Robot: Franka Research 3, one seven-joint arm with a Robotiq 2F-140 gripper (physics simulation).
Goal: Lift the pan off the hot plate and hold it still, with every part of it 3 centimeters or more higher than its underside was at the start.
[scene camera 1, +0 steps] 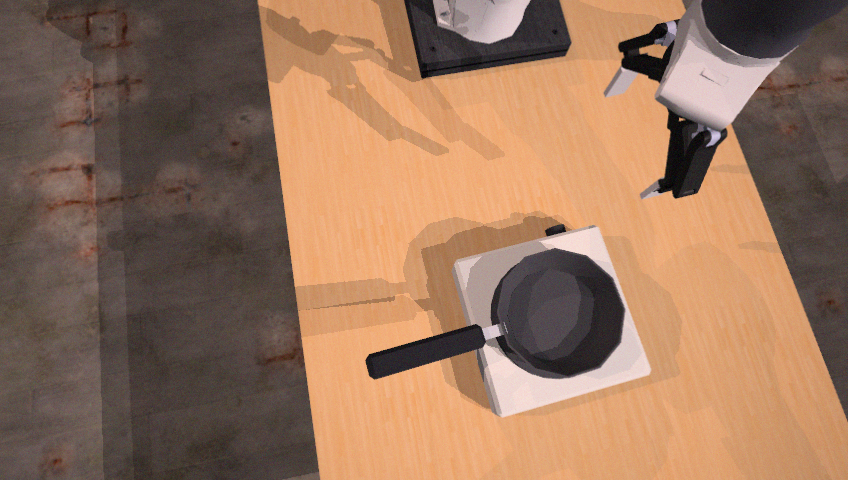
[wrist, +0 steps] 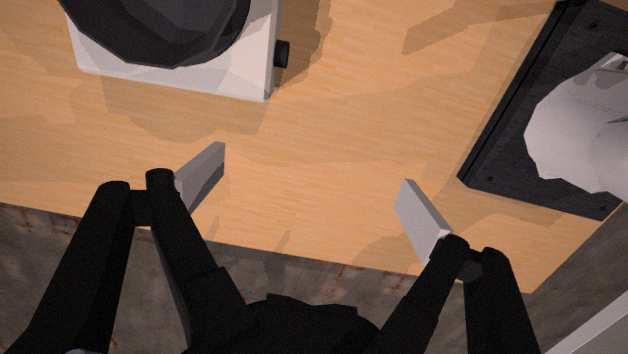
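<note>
A dark round pan (scene camera 1: pixel 556 315) (wrist: pixel 170 30) sits upright on the white square hot plate (scene camera 1: pixel 565 395) (wrist: pixel 240 80). Its black handle (scene camera 1: pixel 425 352) points left in the scene view, out past the hot plate's edge and over the table; the handle does not show in the wrist view. A black knob (scene camera 1: pixel 555 229) (wrist: pixel 282 54) is on the hot plate's side. My gripper (scene camera 1: pixel 635 139) (wrist: pixel 313 176) is wide open with nothing between its fingers. It hangs above the table at the upper right of the scene view, apart from the pan and hot plate.
The wooden table (scene camera 1: pixel 368 226) (wrist: pixel 330 130) carries the hot plate. The robot's black base plate (scene camera 1: pixel 499 62) (wrist: pixel 515 165) with the white arm base (scene camera 1: pixel 484 20) (wrist: pixel 565 135) stands at the top of the scene view. Dark floor (scene camera 1: pixel 196 267) (wrist: pixel 240 265) shows beyond the table edges.
</note>
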